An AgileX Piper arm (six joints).
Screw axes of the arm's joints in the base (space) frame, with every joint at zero. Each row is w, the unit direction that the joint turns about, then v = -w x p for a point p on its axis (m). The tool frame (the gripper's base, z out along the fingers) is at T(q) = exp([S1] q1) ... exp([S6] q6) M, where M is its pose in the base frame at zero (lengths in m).
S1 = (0, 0, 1, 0, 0, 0)
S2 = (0, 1, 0, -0.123, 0, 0)
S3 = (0, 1, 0, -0.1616, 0, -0.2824)
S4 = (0.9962, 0, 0.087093, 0, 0.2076, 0)
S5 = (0, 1, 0, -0.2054, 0, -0.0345)
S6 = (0.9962, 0, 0.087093, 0, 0.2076, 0)
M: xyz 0.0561 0 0.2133 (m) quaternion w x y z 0.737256 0 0.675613 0
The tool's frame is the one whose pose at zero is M.
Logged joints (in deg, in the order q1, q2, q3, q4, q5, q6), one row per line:
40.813 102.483 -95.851 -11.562 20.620 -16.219
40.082 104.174 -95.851 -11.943 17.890 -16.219
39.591 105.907 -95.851 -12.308 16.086 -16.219
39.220 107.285 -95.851 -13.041 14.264 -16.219
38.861 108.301 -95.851 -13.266 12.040 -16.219
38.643 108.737 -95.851 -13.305 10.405 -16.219
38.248 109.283 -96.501 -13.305 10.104 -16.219
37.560 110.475 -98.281 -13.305 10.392 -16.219
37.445 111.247 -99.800 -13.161 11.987 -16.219
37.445 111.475 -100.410 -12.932 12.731 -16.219
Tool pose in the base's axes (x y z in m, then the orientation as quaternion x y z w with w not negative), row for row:
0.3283 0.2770 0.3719 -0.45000 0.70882 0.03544 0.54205
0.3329 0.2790 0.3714 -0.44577 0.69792 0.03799 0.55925
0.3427 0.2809 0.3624 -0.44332 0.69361 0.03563 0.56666
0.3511 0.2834 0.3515 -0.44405 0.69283 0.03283 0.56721
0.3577 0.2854 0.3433 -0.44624 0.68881 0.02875 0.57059
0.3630 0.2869 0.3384 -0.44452 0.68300 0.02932 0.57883
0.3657 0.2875 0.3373 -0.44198 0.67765 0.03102 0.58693
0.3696 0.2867 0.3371 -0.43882 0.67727 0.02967 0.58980
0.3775 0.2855 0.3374 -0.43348 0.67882 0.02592 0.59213
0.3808 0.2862 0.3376 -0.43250 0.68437 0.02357 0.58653
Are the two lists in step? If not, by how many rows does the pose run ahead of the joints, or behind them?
The pose runs 1 row behind the joints: the pose in row i belongs to the joints in row i - 1.
